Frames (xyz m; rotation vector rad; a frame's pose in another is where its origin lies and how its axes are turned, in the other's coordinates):
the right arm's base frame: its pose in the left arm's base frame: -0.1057 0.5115 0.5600 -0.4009 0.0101 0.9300
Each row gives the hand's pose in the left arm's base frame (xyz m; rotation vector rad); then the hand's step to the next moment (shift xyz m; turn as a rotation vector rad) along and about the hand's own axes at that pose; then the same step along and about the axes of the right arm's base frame.
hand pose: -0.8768 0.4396 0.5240 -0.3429 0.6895 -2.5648
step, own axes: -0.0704 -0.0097 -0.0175 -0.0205 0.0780 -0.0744
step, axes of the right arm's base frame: 0.0723 -0.0080 -0.0082 0.0162 0.0090 -0.1081
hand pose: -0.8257 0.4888 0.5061 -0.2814 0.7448 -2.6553
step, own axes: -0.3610 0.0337 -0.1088 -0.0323 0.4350 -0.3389
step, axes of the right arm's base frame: 0.3415 -0.1050 -0.1250 -0.0069 0.0320 -0.5514
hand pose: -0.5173 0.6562 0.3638 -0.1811 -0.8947 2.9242
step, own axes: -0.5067 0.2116 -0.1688 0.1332 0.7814 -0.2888
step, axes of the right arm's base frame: 0.2429 -0.4051 -0.3269 -0.3181 0.0751 -0.7778
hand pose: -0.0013 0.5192 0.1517 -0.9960 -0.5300 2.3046
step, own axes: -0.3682 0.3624 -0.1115 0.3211 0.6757 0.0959
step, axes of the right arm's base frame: -0.2703 -0.3672 -0.2674 -0.4554 0.3665 -0.4766
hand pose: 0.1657 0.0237 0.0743 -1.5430 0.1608 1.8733
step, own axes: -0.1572 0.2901 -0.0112 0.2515 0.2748 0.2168
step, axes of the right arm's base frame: -0.3244 -0.0519 -0.0331 -0.1563 0.3613 -0.1754
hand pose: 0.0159 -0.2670 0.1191 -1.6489 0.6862 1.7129
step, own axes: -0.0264 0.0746 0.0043 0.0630 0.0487 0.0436
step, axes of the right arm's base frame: -0.0768 0.0141 0.0133 -0.0220 0.0756 -0.0453
